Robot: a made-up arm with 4 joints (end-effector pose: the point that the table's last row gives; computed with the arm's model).
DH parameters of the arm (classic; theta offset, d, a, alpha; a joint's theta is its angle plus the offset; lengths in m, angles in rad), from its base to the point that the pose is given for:
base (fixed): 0.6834 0 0.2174 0
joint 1: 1.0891 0 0.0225 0
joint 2: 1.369 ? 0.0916 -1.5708
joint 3: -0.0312 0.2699 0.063 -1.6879
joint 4: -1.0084 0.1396 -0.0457 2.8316
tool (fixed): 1.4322 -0.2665 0 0
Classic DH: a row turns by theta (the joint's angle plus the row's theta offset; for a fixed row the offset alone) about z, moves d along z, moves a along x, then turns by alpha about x.
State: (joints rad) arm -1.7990 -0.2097 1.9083 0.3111
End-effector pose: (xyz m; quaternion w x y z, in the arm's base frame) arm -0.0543 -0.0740 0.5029 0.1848 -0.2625 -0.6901 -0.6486
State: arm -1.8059 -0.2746 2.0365 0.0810
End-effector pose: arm -0.0749 -0.0540 0.5338 0.2171 -0.4002 -0.6509 -0.6074
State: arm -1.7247 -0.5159 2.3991 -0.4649
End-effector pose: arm -0.1148 0.0275 0.6424 0.2346 -0.7100 -0.4763 -0.4626
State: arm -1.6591 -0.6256 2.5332 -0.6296
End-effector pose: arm -0.1164 0.0662 0.6867 0.2188 -0.7917 -0.4034 -0.4032
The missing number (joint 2, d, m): 0.4648
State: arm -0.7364 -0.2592 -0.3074 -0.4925
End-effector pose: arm -0.1568 0.3581 0.1487 0.7779 0.1856 0.2668 -0.5378
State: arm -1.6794 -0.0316 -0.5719 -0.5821
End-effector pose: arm 0.0727 0.5902 0.2296 0.5405 0.3530 0.2686 -0.7150
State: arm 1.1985 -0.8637 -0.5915 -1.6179
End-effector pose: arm -0.1787 -0.2598 0.2262 0.7320 0.0399 0.3814 0.5631
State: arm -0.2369 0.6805 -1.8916 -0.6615
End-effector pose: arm -0.1146 -0.1819 0.7373 0.4363 -0.1838 0.8788 0.0590
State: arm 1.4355 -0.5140 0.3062 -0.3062
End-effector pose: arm 0.2050 -0.0505 0.0607 0.9552 0.0671 0.0681 0.2802
